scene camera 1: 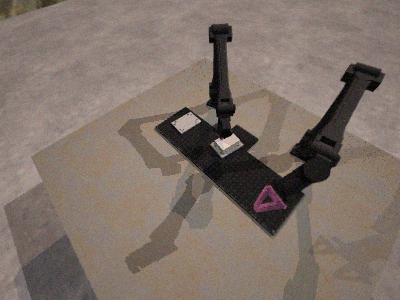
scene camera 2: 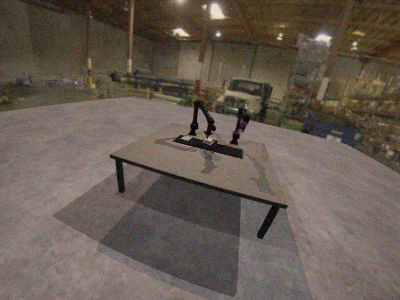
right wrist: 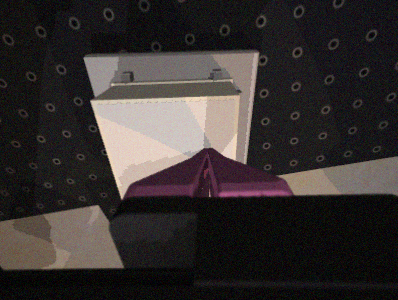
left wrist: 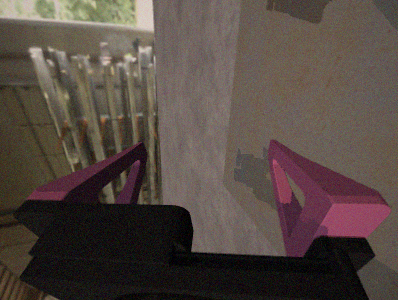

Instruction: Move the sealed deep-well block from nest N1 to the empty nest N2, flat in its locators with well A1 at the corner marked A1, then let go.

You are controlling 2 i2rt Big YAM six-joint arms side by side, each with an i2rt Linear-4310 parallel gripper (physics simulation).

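Places are measured from the left arm's base along level axes (x ahead, y left, z up), in centimetres.
Pixels of known places: left gripper, between the fingertips: (scene camera 1: 254,208) (scene camera 2: 240,130) (left wrist: 205,147); right gripper, between the fingertips: (scene camera 1: 221,139) (scene camera 2: 207,139) (right wrist: 208,156); left arm's base, origin of its link: (scene camera 2: 233,143); right arm's base, origin of its link: (scene camera 1: 216,104) (scene camera 2: 192,134).
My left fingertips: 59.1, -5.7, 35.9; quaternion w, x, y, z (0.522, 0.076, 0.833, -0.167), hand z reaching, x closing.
Note:
Ahead of a thing's pixels: the offset from my left fingertips to its top centre, as dx, dy, dz. Level surfaces: height alone.
The white deep-well block @(-35.7, -32.2, -29.3) (scene camera 1: 229,140) (right wrist: 165,122) sits on a pale nest plate @(-35.7, -32.1, -32.5) (right wrist: 170,65) in the middle of the board. Two small grey locators (right wrist: 127,76) (right wrist: 216,74) stand beyond its far edge. Whether it is fully flat is unclear; its near end is hidden in the right wrist view. A bare white nest plate @(-34.1, -64.1, -32.5) (scene camera 1: 186,122) lies at the board's upper left in scene camera 1. No nest label or A1 mark is readable. My right gripper (right wrist: 208,156) is shut and empty, its tips over the block; contact is unclear. My left gripper (left wrist: 205,147) is open and empty, away from the block.
The black perforated board @(dz -34.6) (scene camera 1: 240,175) (scene camera 2: 229,150) (right wrist: 45,125) lies on the tan table @(dz -35.9) (scene camera 1: 125,220) (scene camera 2: 165,157). The left arm reaches over the board's lower right end in scene camera 1. Arm shadows cross the table.

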